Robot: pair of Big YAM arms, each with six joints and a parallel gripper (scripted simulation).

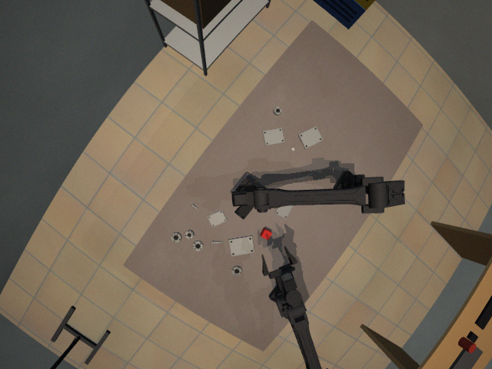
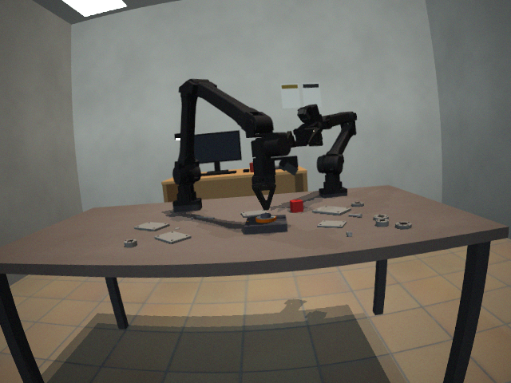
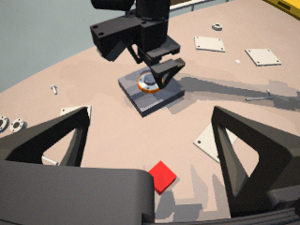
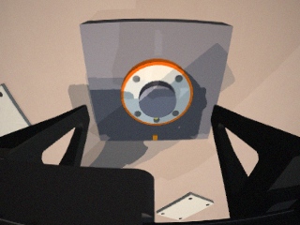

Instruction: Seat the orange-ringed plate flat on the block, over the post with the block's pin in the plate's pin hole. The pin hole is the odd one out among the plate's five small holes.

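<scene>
Right now my right hand is 50 mm above the dark grey block and 30 mm to the left of it. Also, from my right hand: grey square plate 200 mm behind, 70 mm below, 20 mm to the right; red cube 180 mm behind, 140 mm to the left, 50 mm below.
</scene>
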